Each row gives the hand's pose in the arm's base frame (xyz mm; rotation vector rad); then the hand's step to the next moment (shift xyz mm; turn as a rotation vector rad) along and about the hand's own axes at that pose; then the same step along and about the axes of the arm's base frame.
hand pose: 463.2 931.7 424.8 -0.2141 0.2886 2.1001
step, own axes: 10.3 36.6 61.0 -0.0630 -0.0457 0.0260
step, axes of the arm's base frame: -38.9 7.6 60.0 0.0706 -0.0208 0.0362
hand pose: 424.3 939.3 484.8 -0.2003 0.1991 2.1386
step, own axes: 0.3 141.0 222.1 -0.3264 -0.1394 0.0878
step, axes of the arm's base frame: -133.2 -27.2 225.3 0.2874 -0.1706 0.1482
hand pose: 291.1 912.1 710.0 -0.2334 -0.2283 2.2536
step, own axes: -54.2 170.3 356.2 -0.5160 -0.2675 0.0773
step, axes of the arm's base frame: -177.8 -179.9 307.9 0.5040 -0.2347 0.1863
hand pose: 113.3 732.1 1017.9 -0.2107 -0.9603 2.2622
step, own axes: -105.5 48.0 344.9 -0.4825 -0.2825 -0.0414
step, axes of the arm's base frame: -75.7 -292.1 203.3 0.5314 -0.1367 0.1149
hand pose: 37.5 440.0 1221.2 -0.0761 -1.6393 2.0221
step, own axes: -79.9 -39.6 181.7 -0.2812 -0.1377 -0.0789
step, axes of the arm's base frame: 16.7 -192.0 61.8 0.3199 -0.0340 0.0278
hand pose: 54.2 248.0 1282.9 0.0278 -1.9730 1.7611
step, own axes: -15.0 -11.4 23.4 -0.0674 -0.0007 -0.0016
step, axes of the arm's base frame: 9.0 -28.4 4.0 0.0600 -0.0190 -0.0241
